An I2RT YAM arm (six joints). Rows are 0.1 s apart.
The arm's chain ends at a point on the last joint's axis. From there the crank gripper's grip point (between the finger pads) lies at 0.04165 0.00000 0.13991 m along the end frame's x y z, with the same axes.
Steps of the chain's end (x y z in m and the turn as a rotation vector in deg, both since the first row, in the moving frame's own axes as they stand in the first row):
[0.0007, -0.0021, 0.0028, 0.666, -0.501, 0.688]
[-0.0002, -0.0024, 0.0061, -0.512, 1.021, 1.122]
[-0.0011, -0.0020, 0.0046, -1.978, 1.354, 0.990]
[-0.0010, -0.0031, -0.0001, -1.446, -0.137, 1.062]
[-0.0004, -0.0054, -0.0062, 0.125, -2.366, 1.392]
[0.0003, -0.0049, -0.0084, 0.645, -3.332, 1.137]
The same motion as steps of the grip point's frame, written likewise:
[-0.0005, -0.0032, 0.0032, 0.666, -0.501, 0.688]
[0.0023, -0.0003, 0.0053, -0.512, 1.021, 1.122]
[0.0021, 0.0036, 0.0035, -1.978, 1.354, 0.990]
[-0.0014, 0.0012, -0.0001, -1.446, -0.137, 1.062]
[-0.0062, -0.0048, -0.0046, 0.125, -2.366, 1.392]
[-0.0079, -0.0057, -0.0062, 0.645, -3.332, 1.137]

